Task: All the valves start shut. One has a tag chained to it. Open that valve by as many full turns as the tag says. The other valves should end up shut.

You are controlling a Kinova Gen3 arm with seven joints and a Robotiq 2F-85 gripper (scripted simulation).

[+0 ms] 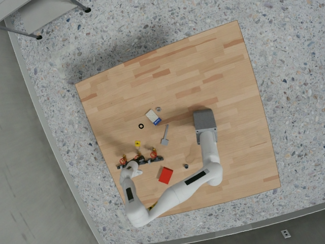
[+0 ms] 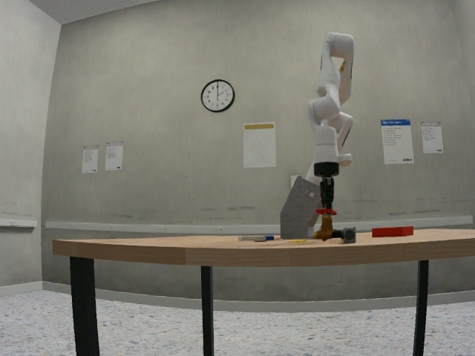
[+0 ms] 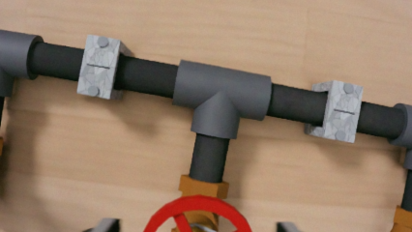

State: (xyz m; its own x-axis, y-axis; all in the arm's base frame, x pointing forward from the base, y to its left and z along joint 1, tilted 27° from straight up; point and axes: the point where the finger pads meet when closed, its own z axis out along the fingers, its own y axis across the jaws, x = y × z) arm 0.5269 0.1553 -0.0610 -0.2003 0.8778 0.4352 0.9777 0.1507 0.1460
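Right now the yellow tag is 1 cm behind my hand, 9 cm to the right of it and 8 cm below it. From my hand the other things lie so: red block: 16 cm behind, 20 cm to the left, 7 cm below; then grey scraper: 23 cm behind, 10 cm to the right, 8 cm below; then blue box: 17 cm behind, 27 cm to the right, 7 cm below.
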